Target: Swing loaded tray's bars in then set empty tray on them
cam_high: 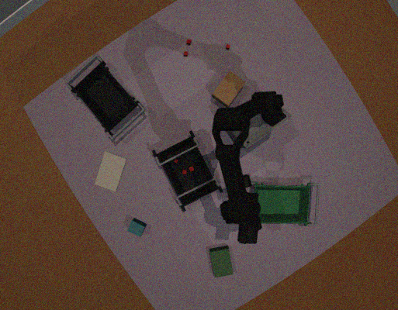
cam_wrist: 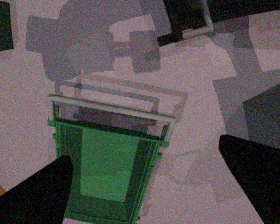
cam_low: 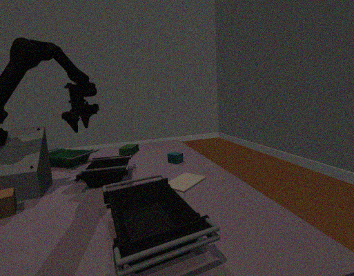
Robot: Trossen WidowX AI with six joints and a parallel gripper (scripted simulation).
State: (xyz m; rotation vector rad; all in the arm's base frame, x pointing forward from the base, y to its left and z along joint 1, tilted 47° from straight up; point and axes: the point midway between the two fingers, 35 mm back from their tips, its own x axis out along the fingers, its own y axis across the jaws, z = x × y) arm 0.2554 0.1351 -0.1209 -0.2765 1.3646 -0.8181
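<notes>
The green tray is 12 cm behind my gripper tip, 14 cm to the left of it and 14 cm below it. From my gripper tip the other things lie so: teal cube 43 cm ahead, 12 cm to the right, 17 cm below; then tan box 21 cm behind, 37 cm to the right, 16 cm below; then green block 22 cm ahead, 21 cm to the left, 17 cm below.
</notes>
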